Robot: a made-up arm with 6 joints.
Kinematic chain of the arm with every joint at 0, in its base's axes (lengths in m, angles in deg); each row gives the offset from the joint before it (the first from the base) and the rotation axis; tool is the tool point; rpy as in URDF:
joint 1: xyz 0 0 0.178 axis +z
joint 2: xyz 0 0 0 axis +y
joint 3: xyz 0.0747 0 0.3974 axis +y
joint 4: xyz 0.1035 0 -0.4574 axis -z
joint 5: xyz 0 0 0 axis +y
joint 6: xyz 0.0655 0 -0.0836 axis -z
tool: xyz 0 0 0 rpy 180 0 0
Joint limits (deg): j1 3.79..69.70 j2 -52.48..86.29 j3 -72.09..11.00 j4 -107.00..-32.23 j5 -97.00..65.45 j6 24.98..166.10
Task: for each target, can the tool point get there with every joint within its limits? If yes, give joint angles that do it. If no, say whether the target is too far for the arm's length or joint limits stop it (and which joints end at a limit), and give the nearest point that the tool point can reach.
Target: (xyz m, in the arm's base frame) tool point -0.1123 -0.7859 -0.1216
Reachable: no: joint limits stop it (at a limit: joint 1, joint 2, joint 4) | nearest point -0.0292 -0.1565 0.0103 | short by 0.648 m
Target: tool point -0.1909 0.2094 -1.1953
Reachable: no: too far | nearest point 0.0722 0.2791 -0.4303 | short by 0.812 m
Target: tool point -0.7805 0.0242 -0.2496
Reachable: no: joint limits stop it (at a limit: joint 1, joint 2, joint 4) | nearest point -0.1459 0.0035 -0.0466 | short by 0.667 m
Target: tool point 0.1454 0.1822 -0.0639
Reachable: yes | joints 28.87 41.64 -11.13 -58.48 -42.62 115.64
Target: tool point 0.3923 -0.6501 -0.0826
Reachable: no: joint limits stop it (at a limit: joint 1, joint 5) | nearest point 0.3509 -0.0257 -0.0826 | short by 0.626 m
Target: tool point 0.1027 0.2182 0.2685
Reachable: yes | joints 43.86 -41.97 1.06 -55.76 -40.87 113.26
